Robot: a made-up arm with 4 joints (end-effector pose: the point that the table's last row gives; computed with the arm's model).
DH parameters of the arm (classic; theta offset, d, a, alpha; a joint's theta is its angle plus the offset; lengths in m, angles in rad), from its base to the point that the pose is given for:
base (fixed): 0 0.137 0 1.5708
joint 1: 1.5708 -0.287 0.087 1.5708
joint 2: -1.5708 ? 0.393 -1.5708
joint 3: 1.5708 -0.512 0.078 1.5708
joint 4: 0 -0.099 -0.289 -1.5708
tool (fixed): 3.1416 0.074 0 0
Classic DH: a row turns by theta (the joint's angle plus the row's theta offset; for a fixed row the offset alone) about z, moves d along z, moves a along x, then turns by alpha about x.
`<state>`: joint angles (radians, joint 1 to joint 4).
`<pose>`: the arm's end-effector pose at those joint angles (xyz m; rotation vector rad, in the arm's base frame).
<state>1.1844 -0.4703 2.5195 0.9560</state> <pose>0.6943 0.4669 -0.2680 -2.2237 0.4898 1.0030</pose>
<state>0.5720 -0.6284 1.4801 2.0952</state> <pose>0.4036 0.0000 -0.4267 -1.7415 1.6347 -0.1830</pose>
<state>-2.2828 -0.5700 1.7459 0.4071</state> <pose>-0.5512 0.5106 0.5998 -1.4607 -1.9512 -1.7451</pose>
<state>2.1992 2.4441 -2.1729 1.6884</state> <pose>-0.7564 0.4373 -0.5484 0.3143 1.9671 1.3320</pose>
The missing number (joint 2, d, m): -0.05
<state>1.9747 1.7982 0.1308 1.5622</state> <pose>-0.4947 1.0003 -0.1164 -0.4485 -0.4113 1.7589</pose>
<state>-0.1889 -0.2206 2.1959 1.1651</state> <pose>-0.1728 0.6456 -0.6041 -1.2243 0.9596 2.0208</pose>
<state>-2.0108 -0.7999 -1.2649 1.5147</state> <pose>-0.5916 -0.0392 0.5711 -1.3072 2.3069 -1.3447</pose>
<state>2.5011 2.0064 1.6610 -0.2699</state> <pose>-0.4849 0.3711 -0.4595 0.2525 1.1175 -1.6256</pose>
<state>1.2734 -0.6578 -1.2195 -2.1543</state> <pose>0.4544 0.6027 -0.2594 1.2531 1.9746 1.0048</pose>
